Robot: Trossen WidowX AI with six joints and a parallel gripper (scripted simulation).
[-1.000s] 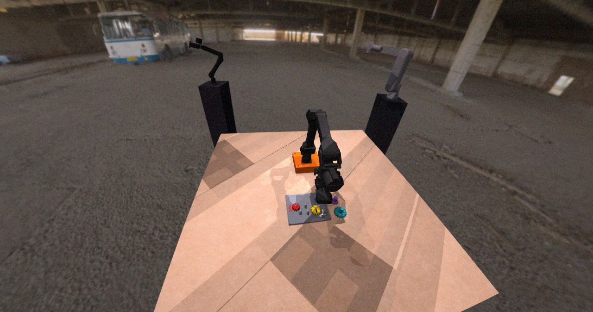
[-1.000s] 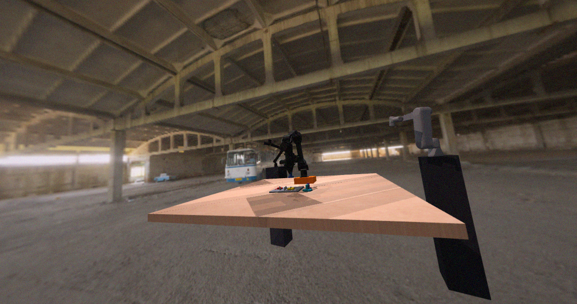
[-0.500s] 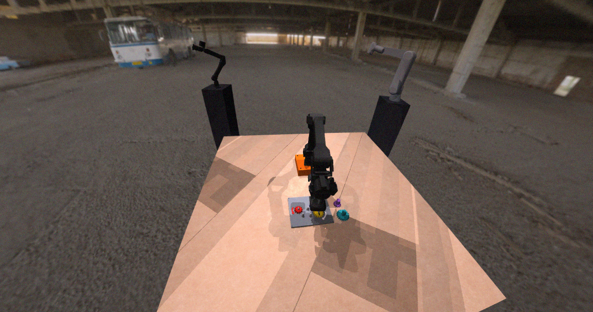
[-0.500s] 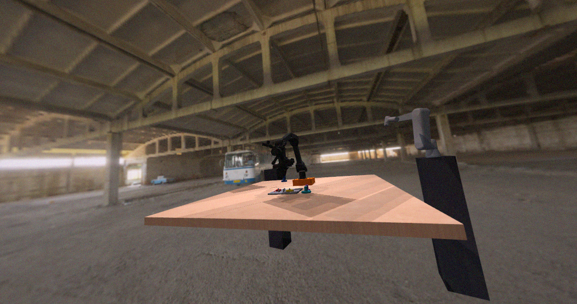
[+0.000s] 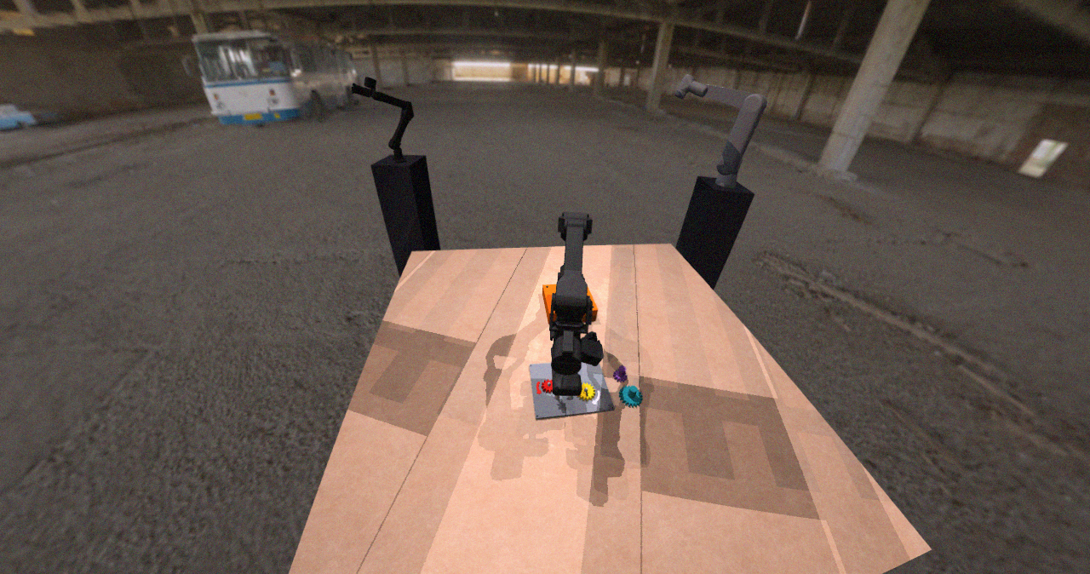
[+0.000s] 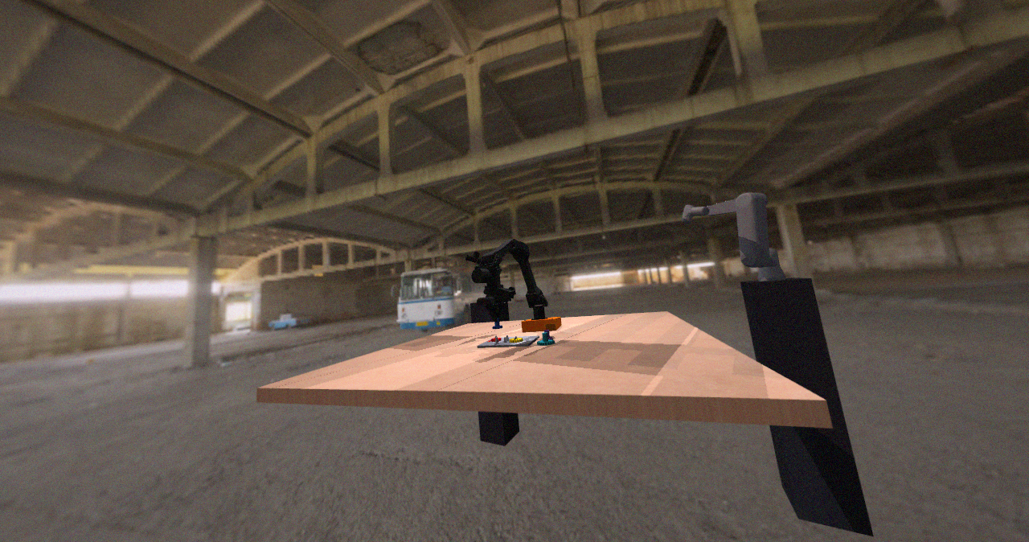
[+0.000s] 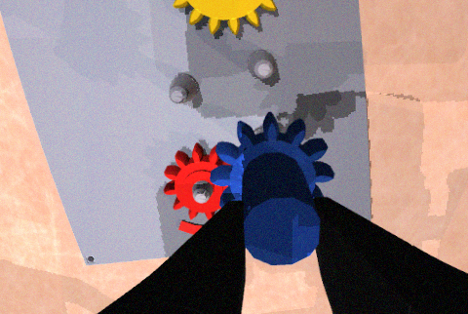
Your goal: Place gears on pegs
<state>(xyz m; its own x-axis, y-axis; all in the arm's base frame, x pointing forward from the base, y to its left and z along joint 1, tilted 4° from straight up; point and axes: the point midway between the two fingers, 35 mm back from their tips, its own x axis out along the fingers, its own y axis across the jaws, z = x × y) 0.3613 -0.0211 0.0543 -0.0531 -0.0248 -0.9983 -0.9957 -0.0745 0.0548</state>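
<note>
Now: gripper tip 7 cm above the red gear, 3 cm to the left of it and 3 cm past it. Round my gripper tip: yellow gear 7 cm to the left, 7 cm below, 2 cm behind; blue gear 1 cm below; red arrow 8 cm below, 6 cm to the right, 2 cm behind.
</note>
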